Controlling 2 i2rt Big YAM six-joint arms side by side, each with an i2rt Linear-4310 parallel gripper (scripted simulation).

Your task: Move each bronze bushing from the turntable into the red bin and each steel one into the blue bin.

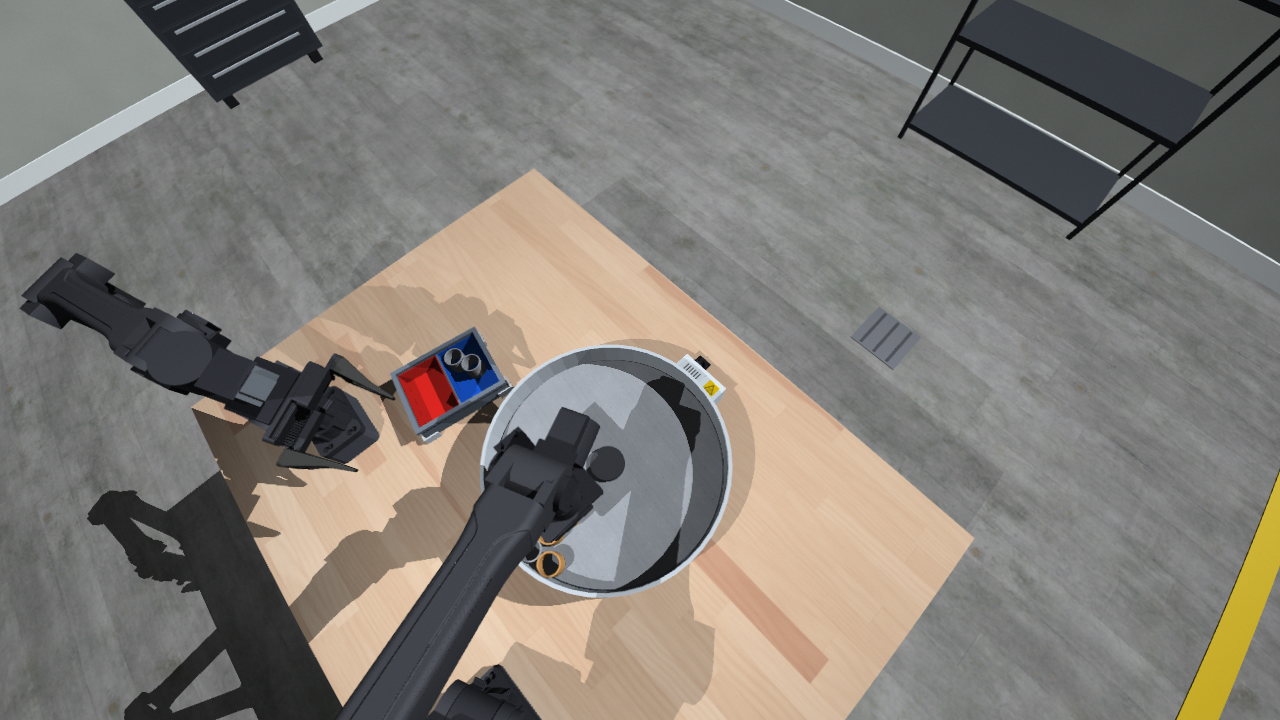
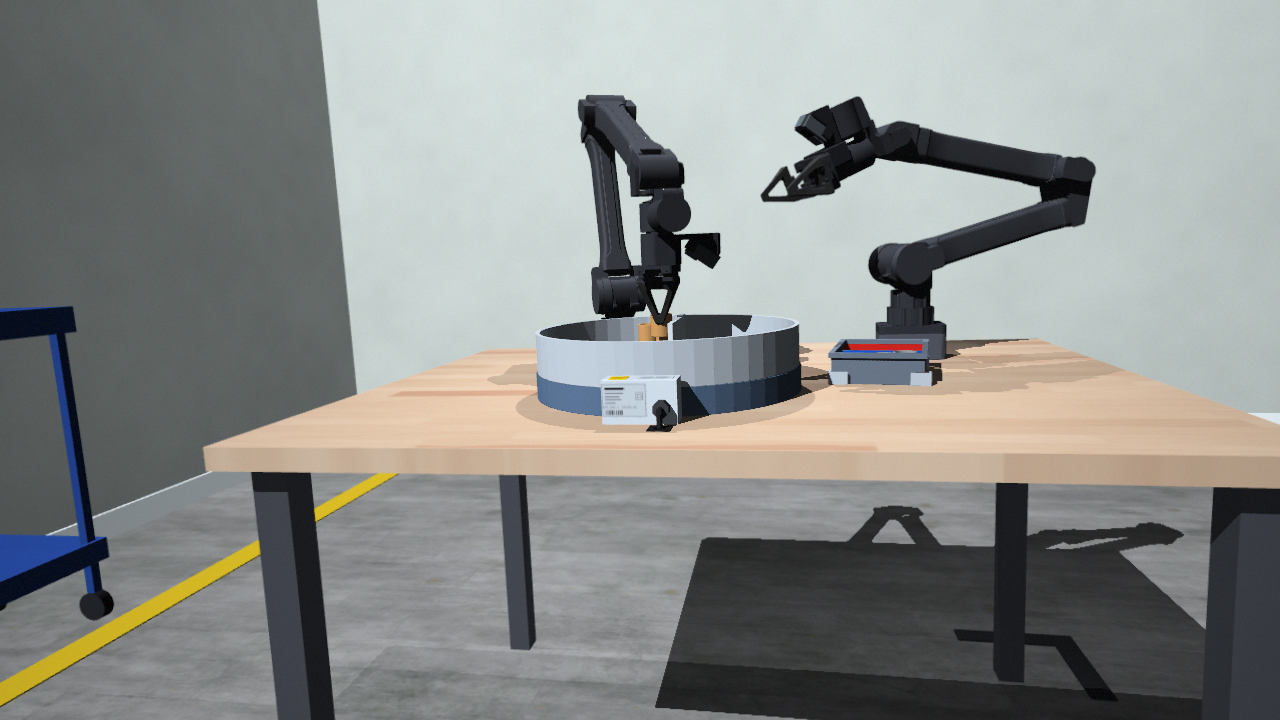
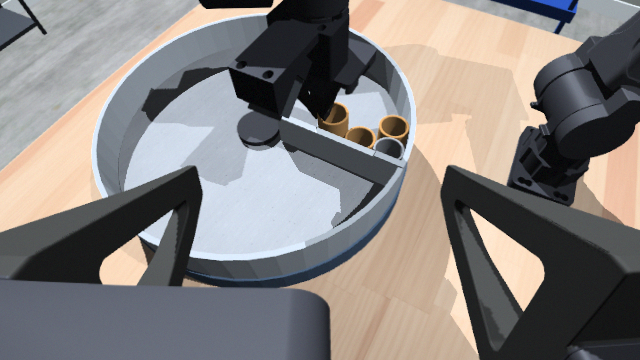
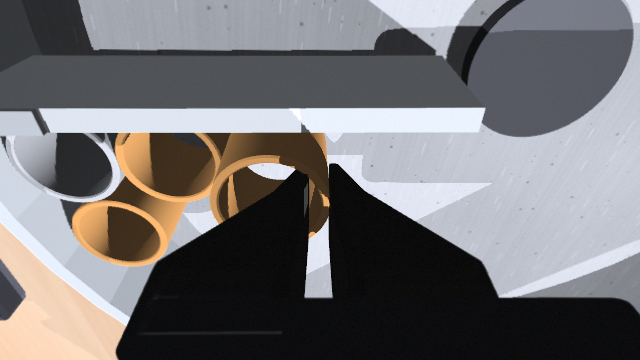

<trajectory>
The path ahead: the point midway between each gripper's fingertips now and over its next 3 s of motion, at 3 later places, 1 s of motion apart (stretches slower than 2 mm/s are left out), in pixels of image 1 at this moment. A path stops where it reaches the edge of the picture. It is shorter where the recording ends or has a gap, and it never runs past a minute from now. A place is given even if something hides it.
My left gripper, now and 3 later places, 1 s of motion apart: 376,433; 452,204; 470,42; 368,416
My right gripper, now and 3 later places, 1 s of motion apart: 573,507; 554,482; 397,360; 409,358
</trajectory>
